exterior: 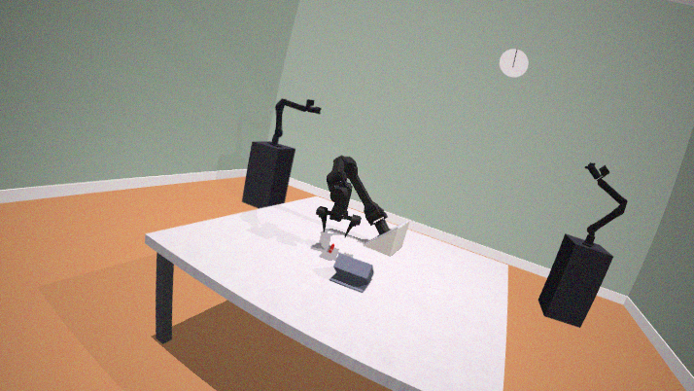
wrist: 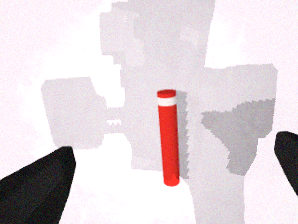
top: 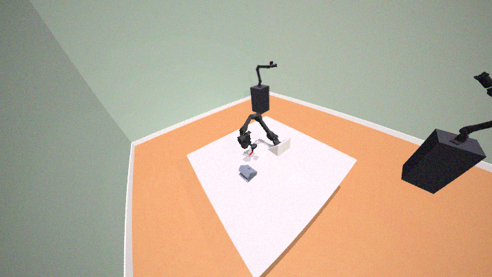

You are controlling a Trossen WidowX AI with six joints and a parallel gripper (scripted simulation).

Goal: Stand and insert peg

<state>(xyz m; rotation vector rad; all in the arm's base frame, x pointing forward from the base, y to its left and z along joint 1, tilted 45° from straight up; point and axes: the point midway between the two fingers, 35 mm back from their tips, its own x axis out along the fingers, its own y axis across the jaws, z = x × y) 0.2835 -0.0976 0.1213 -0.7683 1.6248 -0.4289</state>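
The red peg is 20 mm behind my gripper tip and 80 mm below it. The rest, counted from my gripper tip: sloped panel 160 mm ahead, 160 mm to the left, 40 mm below.
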